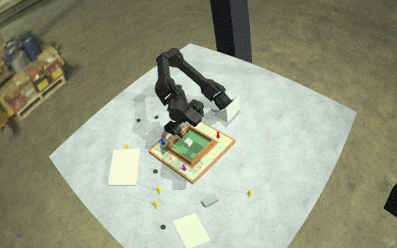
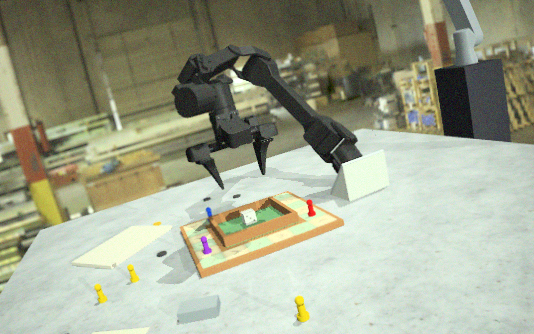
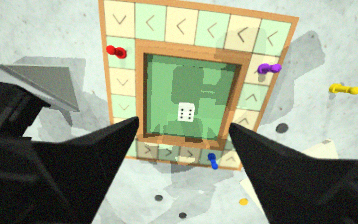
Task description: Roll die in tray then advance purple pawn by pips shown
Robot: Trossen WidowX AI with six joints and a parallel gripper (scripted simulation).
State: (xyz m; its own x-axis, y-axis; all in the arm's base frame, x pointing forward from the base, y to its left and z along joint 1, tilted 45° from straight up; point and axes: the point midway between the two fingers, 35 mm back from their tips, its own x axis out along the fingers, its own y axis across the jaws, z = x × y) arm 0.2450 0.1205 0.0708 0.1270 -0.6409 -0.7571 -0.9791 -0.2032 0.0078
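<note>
The purple pawn lies 110 mm ahead of my gripper tip, 80 mm to the left of it and 80 mm below it. Round my gripper tip: white die 80 mm below, 10 mm to the right, 10 mm ahead; then green tray 100 mm below, 10 mm ahead; then red pawn 110 mm behind, 80 mm below, 50 mm to the left.
</note>
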